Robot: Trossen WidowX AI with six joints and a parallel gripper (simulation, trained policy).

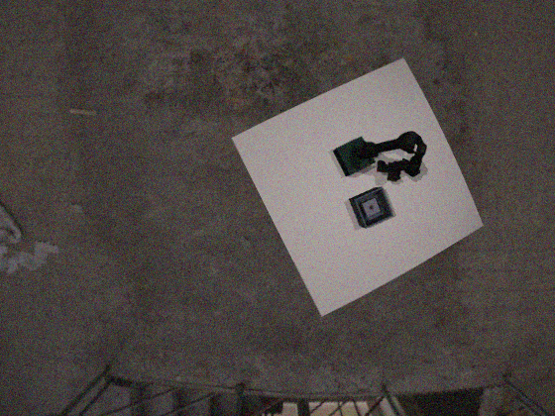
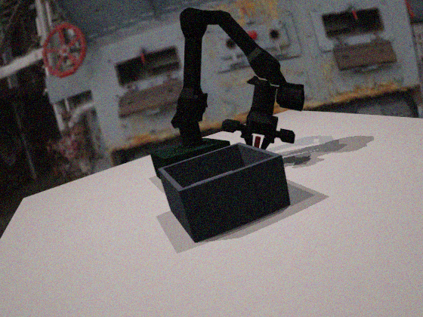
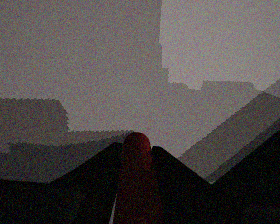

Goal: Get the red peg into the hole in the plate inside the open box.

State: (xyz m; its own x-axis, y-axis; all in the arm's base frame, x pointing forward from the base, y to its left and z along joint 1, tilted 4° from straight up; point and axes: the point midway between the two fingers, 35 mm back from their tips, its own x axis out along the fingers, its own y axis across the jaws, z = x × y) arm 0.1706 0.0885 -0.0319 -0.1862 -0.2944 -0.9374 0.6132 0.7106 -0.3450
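The plate is 190 mm to the right of my gripper tip, 150 mm ahead of it and 40 mm above it. Also, from my gripper tip: red peg: 30 mm above, 10 mm to the left, 10 mm ahead; then dark box: 190 mm to the right, 150 mm ahead, 20 mm above.
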